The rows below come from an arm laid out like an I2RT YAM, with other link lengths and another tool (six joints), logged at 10 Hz.
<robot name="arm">
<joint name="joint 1" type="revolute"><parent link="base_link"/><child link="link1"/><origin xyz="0 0 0.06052"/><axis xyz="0 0 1"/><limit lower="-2.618" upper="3.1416"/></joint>
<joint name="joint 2" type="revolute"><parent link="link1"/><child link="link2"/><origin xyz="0.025 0.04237 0.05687" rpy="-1.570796 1.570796 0"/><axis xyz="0 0 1"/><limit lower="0" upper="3.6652"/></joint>
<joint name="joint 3" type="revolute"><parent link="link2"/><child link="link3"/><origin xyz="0 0.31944 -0.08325" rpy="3.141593 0 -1.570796"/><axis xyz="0 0 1"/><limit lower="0" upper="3.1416"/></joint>
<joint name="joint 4" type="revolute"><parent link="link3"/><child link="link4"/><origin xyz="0.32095 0.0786 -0.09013" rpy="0 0 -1.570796"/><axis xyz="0 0 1"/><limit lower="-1.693" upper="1.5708"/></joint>
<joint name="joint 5" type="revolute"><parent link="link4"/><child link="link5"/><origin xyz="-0.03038 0.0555 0.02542" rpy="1.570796 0 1.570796"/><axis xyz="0 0 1"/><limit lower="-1.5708" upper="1.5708"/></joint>
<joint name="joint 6" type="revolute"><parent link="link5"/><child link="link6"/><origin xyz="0.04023 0 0.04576" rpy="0 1.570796 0"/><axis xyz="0 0 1"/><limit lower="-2.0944" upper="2.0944"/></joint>
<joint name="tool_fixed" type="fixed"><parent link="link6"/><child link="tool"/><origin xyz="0.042 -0.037 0.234" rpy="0 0.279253 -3.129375"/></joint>
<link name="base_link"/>
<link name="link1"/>
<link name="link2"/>
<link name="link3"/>
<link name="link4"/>
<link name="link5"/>
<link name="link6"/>
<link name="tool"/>
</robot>
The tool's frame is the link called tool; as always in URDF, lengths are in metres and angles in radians.
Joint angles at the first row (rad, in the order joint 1, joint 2, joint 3, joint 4, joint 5, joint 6):
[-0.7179 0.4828 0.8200 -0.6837 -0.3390 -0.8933]
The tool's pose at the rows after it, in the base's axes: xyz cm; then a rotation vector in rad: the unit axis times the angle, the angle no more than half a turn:
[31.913, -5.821, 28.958, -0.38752, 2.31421, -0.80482]
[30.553, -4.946, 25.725, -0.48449, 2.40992, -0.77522]
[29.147, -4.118, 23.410, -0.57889, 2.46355, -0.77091]
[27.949, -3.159, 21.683, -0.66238, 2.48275, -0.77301]
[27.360, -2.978, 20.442, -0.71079, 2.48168, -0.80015]
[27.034, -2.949, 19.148, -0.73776, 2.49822, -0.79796]
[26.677, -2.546, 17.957, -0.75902, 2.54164, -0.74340]
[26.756, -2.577, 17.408, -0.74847, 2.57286, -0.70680]
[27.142, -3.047, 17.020, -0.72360, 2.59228, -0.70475]
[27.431, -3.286, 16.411, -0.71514, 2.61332, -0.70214]
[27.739, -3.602, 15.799, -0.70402, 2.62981, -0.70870]
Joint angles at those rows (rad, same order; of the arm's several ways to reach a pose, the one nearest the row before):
[-0.7179 0.5152 0.8306 -0.8057 -0.3337 -0.9774]
[-0.7179 0.5376 0.8351 -0.9080 -0.3271 -1.0627]
[-0.7179 0.5379 0.8288 -0.9787 -0.3191 -1.1429]
[-0.7164 0.5188 0.8099 -1.0240 -0.3195 -1.2083]
[-0.7146 0.4945 0.7809 -1.0278 -0.3110 -1.2506]
[-0.7109 0.4908 0.7566 -1.0295 -0.3015 -1.2698]
[-0.7030 0.5190 0.7540 -1.0549 -0.2976 -1.2709]
[-0.6923 0.5446 0.7544 -1.0579 -0.2872 -1.2492]
[-0.6648 0.5600 0.7475 -1.0346 -0.2543 -1.2111]
[-0.6261 0.5772 0.7395 -1.0150 -0.2151 -1.1763]
[-0.5905 0.5892 0.7275 -0.9916 -0.1758 -1.1440]

